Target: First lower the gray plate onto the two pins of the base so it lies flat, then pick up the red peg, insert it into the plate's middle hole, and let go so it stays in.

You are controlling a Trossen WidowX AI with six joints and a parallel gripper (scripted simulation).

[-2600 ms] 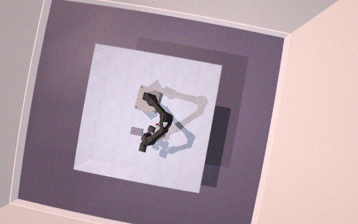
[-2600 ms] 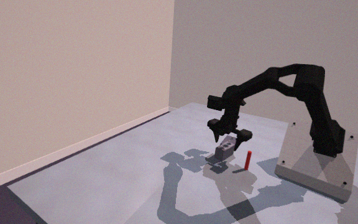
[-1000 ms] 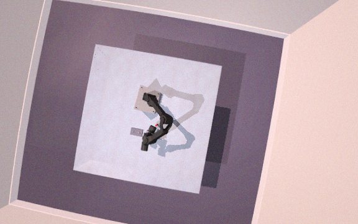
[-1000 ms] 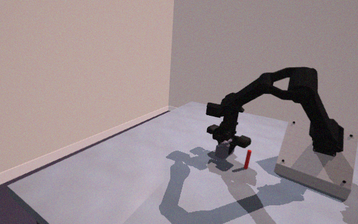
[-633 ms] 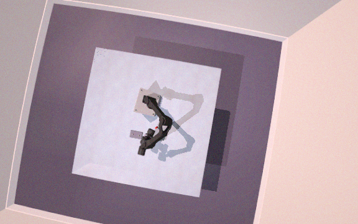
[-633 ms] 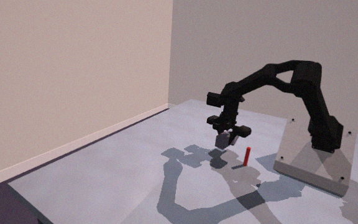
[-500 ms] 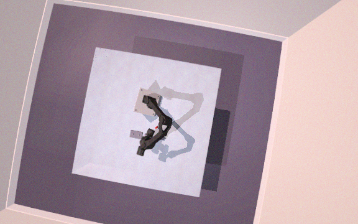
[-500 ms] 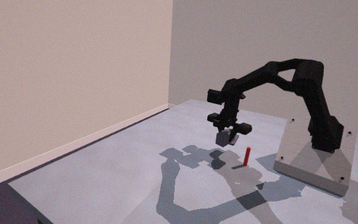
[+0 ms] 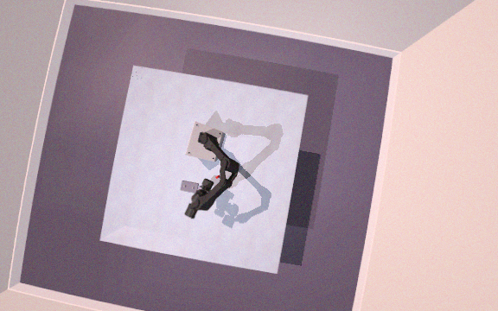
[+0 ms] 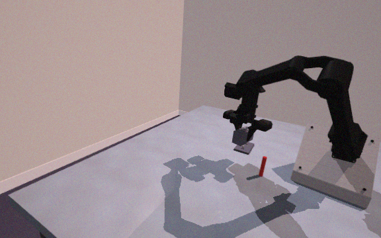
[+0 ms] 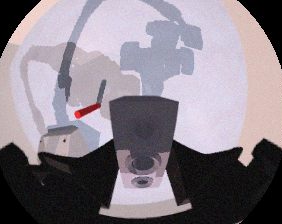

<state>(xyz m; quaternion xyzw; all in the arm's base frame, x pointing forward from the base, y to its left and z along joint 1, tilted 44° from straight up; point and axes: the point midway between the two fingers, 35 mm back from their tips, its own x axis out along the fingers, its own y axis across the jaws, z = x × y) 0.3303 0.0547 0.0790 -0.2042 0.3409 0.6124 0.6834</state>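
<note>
My gripper tip is 100 mm past the red peg, 70 mm above it and 40 mm to the right of it. From my gripper tip the other things lie so: gray plate (30 mm above).
</note>
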